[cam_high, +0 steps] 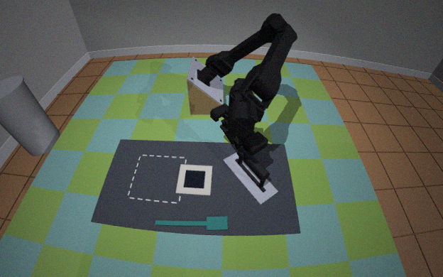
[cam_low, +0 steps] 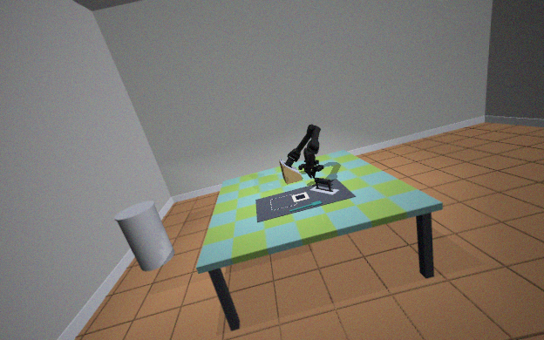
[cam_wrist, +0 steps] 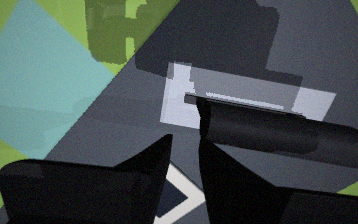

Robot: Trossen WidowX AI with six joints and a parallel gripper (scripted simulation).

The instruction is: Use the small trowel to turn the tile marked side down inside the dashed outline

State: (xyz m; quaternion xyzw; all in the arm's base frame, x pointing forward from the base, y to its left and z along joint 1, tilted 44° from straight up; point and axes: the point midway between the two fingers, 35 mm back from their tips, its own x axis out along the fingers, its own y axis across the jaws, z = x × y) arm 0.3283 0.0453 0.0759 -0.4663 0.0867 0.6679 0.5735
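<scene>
My gripper tip is now 5 cm above the dark grey trowel, 4 cm to the right of it and 4 cm short of it. Also, from my gripper tip: dark mat 13 cm to the right, 11 cm below, 7 cm ahead; tile 13 cm to the right, 8 cm below, 6 cm ahead; teal flat tool 21 cm ahead, 13 cm to the right, 8 cm below.
</scene>
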